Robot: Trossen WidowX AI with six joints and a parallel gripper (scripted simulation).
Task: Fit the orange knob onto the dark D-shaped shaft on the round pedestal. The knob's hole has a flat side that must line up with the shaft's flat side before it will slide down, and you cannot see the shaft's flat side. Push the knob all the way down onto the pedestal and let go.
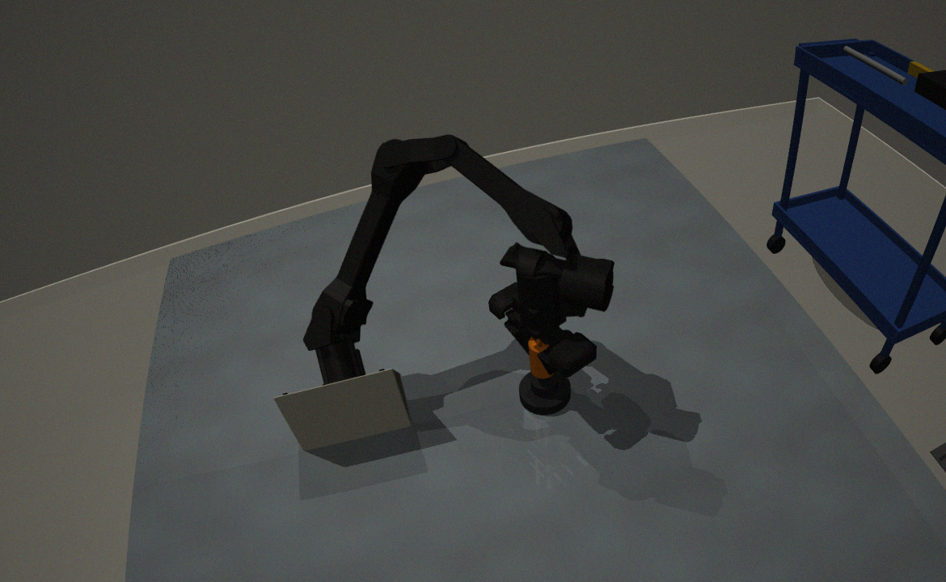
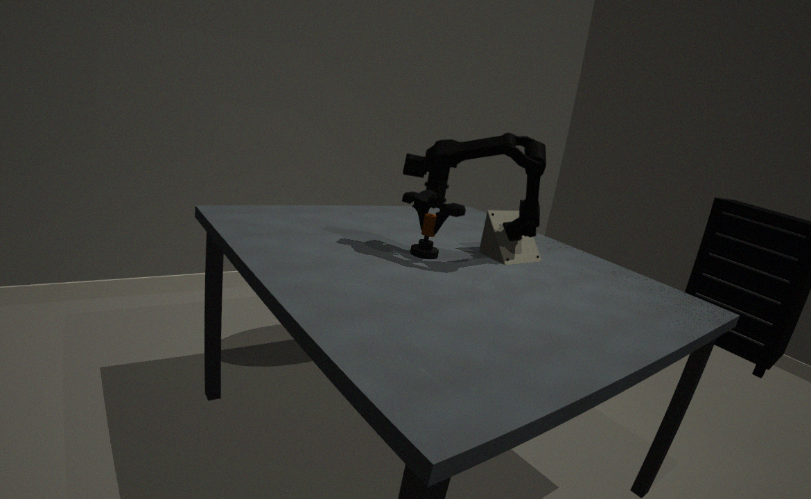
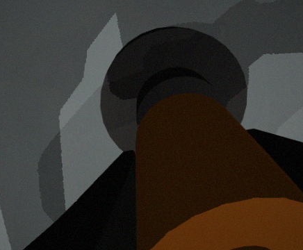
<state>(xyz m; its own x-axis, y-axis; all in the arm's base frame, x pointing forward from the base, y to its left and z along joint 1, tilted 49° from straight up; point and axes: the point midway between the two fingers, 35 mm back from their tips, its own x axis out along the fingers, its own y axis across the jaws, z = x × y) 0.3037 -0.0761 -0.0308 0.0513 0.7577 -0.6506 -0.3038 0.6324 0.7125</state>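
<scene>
The orange knob lies 2 cm above my gripper tip. From my gripper tip the other things lie so: dark round pedestal: 4 cm below.
</scene>
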